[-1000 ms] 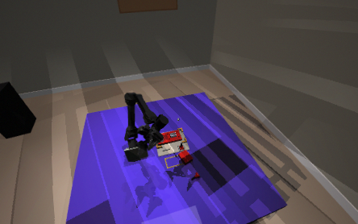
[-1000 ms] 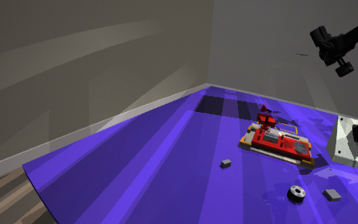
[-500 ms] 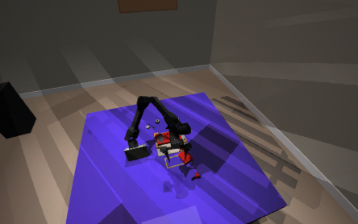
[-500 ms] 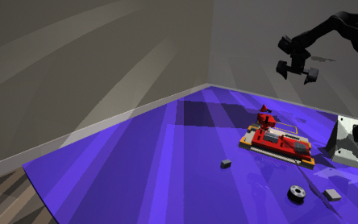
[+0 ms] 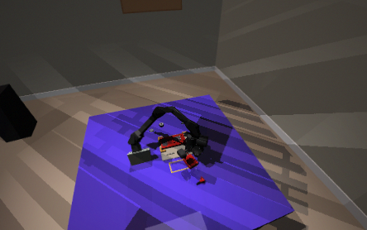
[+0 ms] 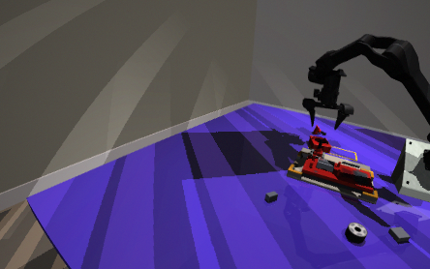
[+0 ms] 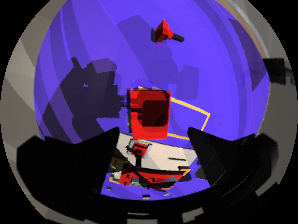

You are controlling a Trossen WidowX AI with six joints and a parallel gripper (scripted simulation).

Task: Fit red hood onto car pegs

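The hood is 60 mm below my gripper tip. Also, from my gripper tip: jig 40 mm behind, 200 mm to the left, 70 mm below.
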